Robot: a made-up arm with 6 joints.
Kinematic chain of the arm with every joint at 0, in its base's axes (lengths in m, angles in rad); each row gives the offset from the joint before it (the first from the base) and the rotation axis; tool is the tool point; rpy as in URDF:
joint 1: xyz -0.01 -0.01 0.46 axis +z
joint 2: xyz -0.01 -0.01 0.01 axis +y
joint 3: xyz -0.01 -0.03 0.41 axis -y
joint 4: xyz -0.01 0.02 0 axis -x
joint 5: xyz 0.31 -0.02 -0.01 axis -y
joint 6: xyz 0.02 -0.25 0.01 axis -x
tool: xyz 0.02 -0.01 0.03 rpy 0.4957 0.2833 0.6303
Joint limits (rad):
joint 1: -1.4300..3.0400
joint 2: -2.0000..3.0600
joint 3: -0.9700..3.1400
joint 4: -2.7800..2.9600
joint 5: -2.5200..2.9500
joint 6: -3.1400..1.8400
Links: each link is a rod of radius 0.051 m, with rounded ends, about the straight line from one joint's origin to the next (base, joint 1, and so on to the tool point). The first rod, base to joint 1, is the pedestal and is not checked.
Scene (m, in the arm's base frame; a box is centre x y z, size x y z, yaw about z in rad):
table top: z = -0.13
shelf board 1: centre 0.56 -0.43 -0 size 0.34 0.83 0.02 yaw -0.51
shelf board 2: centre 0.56 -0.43 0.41 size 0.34 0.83 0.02 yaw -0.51
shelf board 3: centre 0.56 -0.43 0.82 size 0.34 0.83 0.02 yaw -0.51
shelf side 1: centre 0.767 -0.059 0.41 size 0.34 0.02 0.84 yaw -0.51
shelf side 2: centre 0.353 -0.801 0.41 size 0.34 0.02 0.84 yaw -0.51
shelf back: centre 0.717 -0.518 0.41 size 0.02 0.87 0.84 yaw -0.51
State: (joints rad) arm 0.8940 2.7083 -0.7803 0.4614 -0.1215 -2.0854
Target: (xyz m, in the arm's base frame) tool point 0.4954 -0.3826 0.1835
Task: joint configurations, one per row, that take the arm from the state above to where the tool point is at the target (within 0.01 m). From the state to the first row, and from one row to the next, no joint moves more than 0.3 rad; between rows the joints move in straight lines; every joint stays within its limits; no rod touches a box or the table.
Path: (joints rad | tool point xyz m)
1: 0.7292 2.4303 -0.7176 0.3730 -0.1379 -2.0959 | 0.1365 -0.2835 0.0891
2: 0.5644 2.1524 -0.6549 0.2845 -0.1543 -2.1065 | 0.1855 -0.2501 0.0924
3: 0.3997 1.8744 -0.5922 0.1961 -0.1707 -2.1170 | 0.2378 -0.2428 0.1257
4: 0.2349 1.5965 -0.5296 0.1076 -0.1871 -2.1275 | 0.2790 -0.2615 0.1835
5: 0.0313 1.5478 -0.2600 0.3416 -0.1619 -2.0701 | 0.3878 -0.3023 0.1451
6: -0.1723 1.4992 0.0095 0.5757 -0.1368 -2.0127 | 0.4954 -0.3826 0.1835

